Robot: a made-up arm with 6 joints.
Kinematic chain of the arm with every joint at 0, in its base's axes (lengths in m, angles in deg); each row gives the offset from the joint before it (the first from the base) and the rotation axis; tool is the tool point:
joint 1: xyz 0 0 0.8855 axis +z
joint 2: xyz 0.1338 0 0 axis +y
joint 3: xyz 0 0 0.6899 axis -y
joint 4: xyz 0 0 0.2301 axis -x
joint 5: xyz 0.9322 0 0 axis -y
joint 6: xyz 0.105 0 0 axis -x
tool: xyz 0 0 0
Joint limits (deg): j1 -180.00..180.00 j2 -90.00..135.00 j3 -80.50..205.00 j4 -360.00..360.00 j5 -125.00..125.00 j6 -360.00..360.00
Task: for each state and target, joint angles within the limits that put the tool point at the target. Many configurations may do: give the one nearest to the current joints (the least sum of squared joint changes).
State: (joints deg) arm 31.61 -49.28 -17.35 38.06 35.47 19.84
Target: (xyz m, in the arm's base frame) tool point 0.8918 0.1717 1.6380
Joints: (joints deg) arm 8.76 -23.64 -32.16 37.25 32.26 19.84
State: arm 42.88 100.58 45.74 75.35 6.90 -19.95
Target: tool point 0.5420 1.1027 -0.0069
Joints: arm 63.14 82.74 2.76 76.32 8.34 -19.95
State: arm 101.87 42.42 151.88 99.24 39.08 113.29
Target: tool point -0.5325 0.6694 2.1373
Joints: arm 123.74 71.22 145.40 99.84 43.39 113.29
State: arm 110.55 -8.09 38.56 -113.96 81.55 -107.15
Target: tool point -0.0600 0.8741 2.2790
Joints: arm 100.14 5.65 40.90 -112.39 77.68 -107.15
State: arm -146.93 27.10 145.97 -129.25 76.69 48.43
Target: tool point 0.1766 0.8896 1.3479
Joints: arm -106.59 -7.53 175.39 -124.00 76.65 48.43
